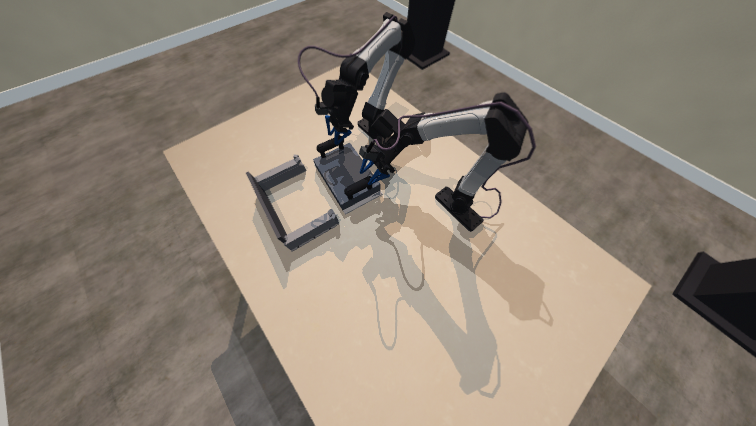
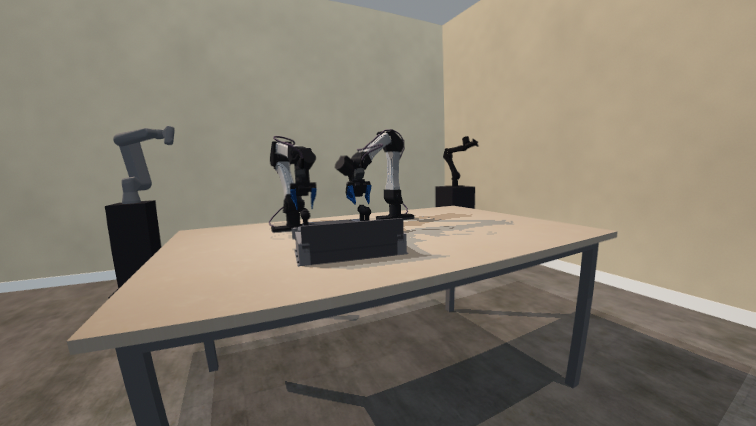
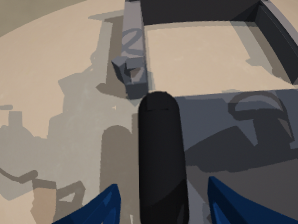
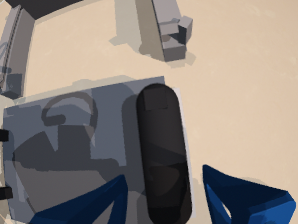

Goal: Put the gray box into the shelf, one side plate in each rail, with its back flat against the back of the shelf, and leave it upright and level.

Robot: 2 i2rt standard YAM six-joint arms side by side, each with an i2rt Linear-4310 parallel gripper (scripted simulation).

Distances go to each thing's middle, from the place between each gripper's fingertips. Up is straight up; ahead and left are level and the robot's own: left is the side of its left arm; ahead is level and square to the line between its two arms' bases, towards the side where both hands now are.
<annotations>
I see the gray box [image 1: 340,168] 120 mm to the right of my left hand, 80 mm below it and 20 mm ahead of it. The rest, counted from my left hand: back plate [image 2: 320,237]: 340 mm ahead, 150 mm to the right, 60 mm below.
I see the gray box 3 cm ahead of my right hand [image 1: 332,139], 11 cm to the left of it and 7 cm below it. Also, from my right hand: back plate 36 cm ahead, 8 cm to the left, 5 cm below.
</annotations>
